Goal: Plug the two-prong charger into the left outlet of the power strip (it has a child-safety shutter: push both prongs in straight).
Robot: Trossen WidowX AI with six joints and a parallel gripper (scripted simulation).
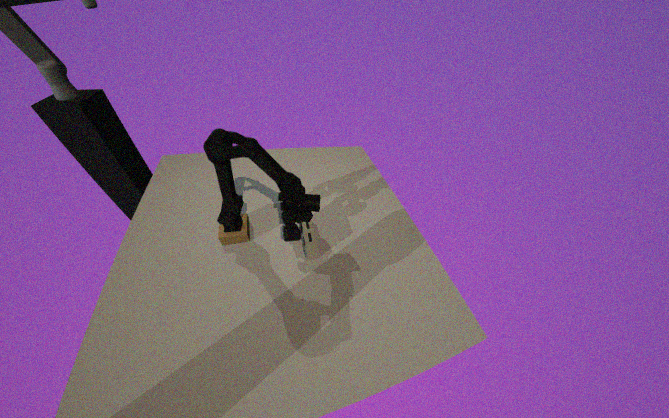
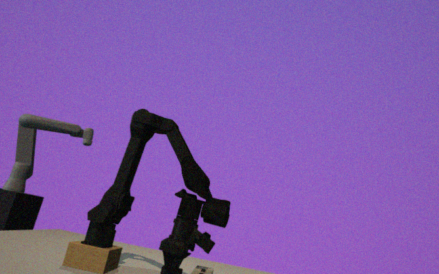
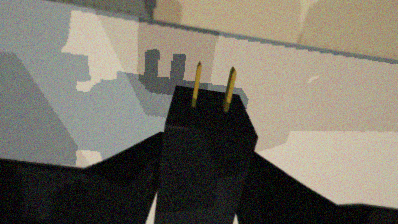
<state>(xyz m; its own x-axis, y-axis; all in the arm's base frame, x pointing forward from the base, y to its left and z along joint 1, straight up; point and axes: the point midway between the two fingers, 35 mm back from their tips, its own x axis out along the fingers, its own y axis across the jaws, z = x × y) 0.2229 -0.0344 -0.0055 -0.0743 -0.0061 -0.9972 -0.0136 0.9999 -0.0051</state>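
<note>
The black two-prong charger lies 2 cm ahead of my gripper tip and 1 cm above it.
</note>
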